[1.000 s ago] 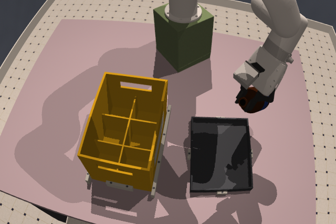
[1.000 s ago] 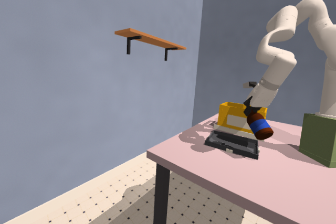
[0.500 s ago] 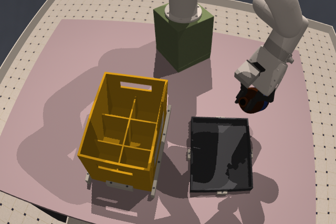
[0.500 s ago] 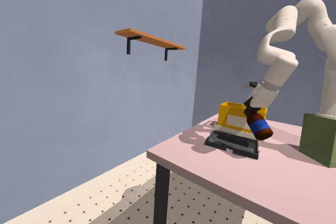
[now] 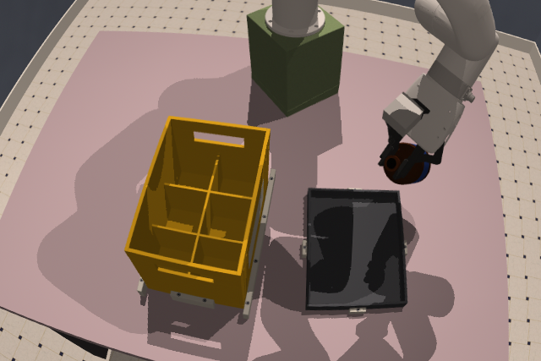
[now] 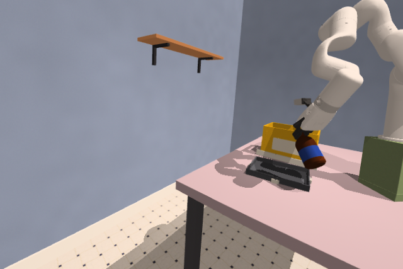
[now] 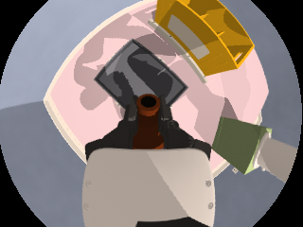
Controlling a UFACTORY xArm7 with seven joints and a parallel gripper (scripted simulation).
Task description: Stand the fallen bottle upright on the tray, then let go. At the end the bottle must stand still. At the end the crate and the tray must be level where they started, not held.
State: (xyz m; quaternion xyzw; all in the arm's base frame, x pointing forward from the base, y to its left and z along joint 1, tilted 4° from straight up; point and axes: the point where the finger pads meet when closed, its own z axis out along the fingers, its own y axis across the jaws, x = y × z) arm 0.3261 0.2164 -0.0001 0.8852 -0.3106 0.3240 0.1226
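My hand is 3 cm past the brown bottle, 2 cm to the right of it and 4 cm above it. From my hand the other things lie so: dark tray 7 cm ahead, 2 cm to the right, 19 cm below; then yellow crate 9 cm ahead, 30 cm to the right, 12 cm below.
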